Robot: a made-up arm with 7 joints.
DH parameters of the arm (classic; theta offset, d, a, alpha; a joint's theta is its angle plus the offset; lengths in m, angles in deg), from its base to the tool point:
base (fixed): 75.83 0 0.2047 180
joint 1: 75.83 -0.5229 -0.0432 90
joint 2: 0 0.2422 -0.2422 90
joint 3: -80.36 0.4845 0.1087 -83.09
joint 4: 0 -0.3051 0.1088 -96.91
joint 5: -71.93 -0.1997 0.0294 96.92
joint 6: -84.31 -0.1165 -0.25 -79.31
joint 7: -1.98 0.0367 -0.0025 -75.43
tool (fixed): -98.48 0.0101 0 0
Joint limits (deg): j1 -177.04..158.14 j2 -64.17..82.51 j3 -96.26..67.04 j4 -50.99..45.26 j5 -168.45..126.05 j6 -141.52..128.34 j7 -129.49..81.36
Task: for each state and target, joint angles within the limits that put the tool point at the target. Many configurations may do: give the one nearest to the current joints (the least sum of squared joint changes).
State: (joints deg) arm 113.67 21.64 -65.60 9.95 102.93 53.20 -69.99
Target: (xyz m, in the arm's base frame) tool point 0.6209 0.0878 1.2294
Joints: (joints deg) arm 123.21 25.16 -68.77 15.92 83.71 70.85 -69.45
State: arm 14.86 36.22 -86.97 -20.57 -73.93 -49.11 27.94
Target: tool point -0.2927 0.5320 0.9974
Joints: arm 1.25 5.05 -83.55 -24.58 -78.78 -44.76 28.85
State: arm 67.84 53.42 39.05 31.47 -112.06 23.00 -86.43
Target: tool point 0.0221 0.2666 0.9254
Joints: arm 83.60 32.83 41.86 45.26 -116.89 20.00 -84.17
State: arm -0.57 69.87 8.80 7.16 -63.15 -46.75 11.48
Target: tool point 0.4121 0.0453 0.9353
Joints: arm 34.19 68.70 -0.10 4.83 -50.92 -68.52 10.28
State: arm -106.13 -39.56 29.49 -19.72 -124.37 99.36 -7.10
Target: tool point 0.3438 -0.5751 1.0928
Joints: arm -111.09 -30.56 12.57 -41.27 -98.65 120.04 -5.09
